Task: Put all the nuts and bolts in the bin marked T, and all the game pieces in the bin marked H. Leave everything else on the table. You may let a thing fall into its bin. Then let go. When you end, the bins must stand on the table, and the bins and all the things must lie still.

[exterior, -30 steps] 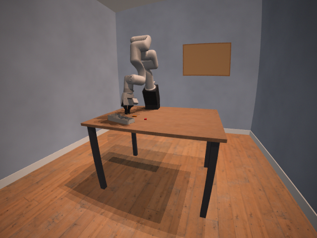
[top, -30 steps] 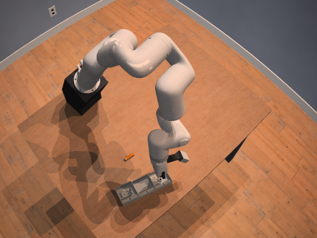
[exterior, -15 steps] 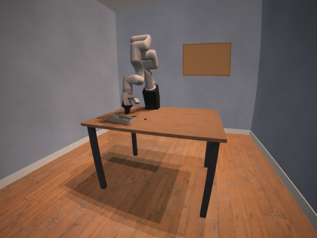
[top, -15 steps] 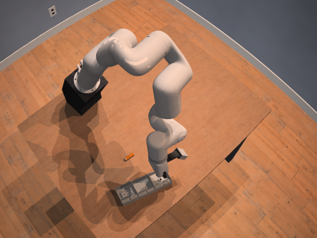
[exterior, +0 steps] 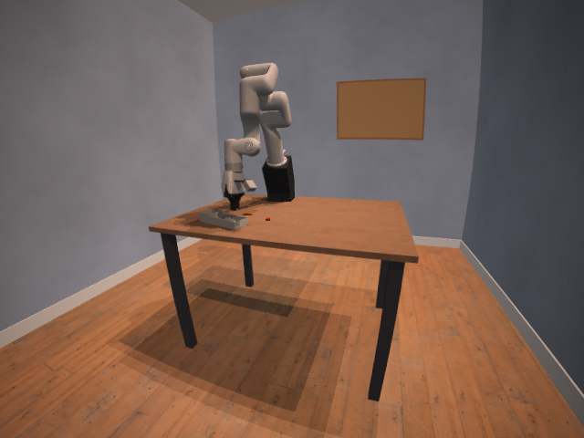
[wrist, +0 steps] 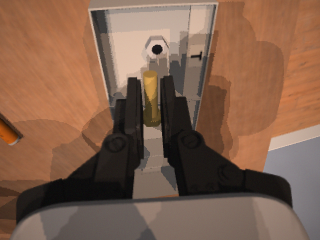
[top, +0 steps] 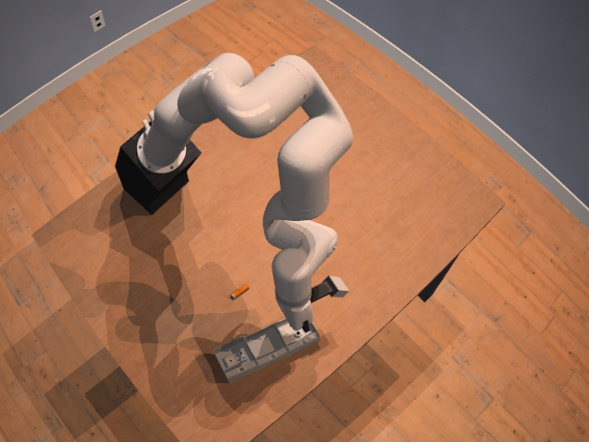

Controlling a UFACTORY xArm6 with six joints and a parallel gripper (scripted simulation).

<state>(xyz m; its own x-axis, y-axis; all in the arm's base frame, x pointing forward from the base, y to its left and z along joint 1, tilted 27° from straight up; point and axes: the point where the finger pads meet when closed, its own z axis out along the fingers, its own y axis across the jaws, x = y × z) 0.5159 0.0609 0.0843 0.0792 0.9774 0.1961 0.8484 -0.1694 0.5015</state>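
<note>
The grey hex nut is 80 mm below my hand and 10 mm ahead of it. The rest, counted from my hand: grey bin tray: 80 mm to the right, 70 mm below; then brass bolt: 20 mm below, 10 mm to the right; then red USB stick: 140 mm behind, 90 mm below, 80 mm to the left.
</note>
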